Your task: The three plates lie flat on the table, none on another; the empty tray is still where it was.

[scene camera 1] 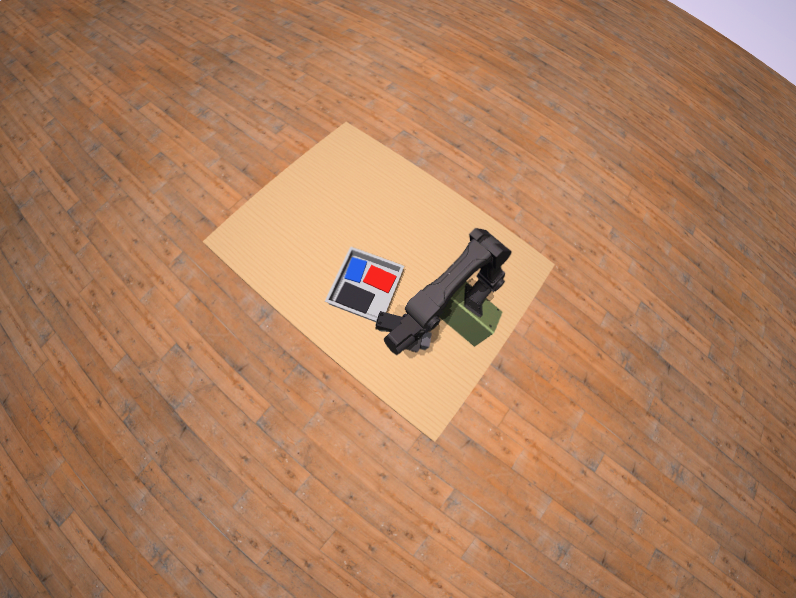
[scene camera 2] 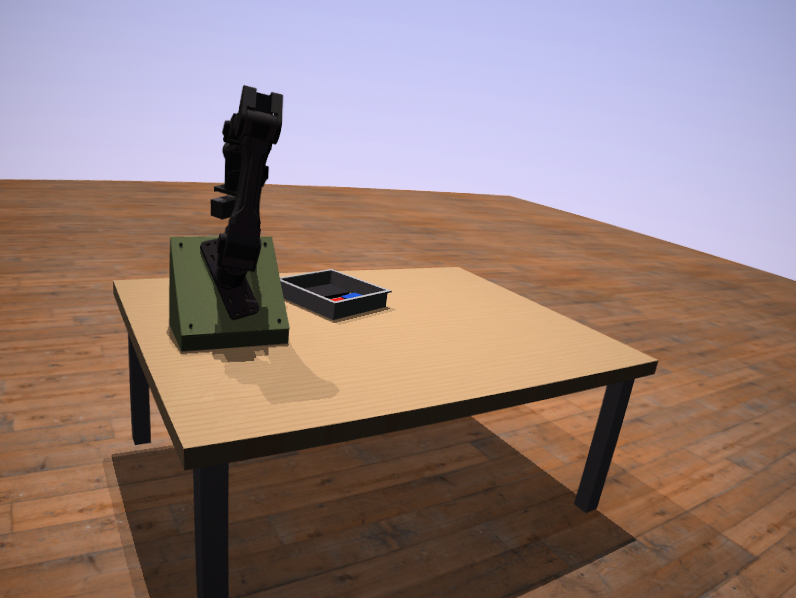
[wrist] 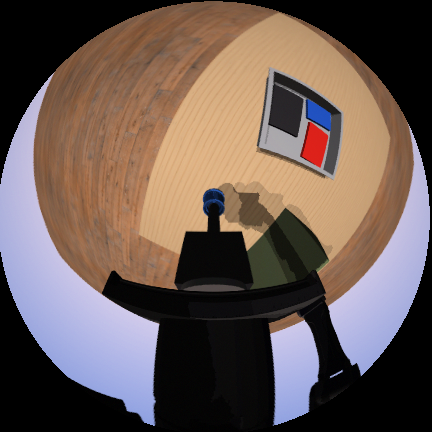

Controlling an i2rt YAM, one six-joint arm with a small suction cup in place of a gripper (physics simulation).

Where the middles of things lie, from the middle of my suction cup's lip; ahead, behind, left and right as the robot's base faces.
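I see the black plate (scene camera 1: pixel 351 296) 15 cm below my suction cup, 9 cm to the right of it and 25 cm ahead of it. The grey tray (scene camera 2: pixel 373 297) is 14 cm below my suction cup, and it is also 24 cm ahead of my suction cup and 15 cm to the right of it.
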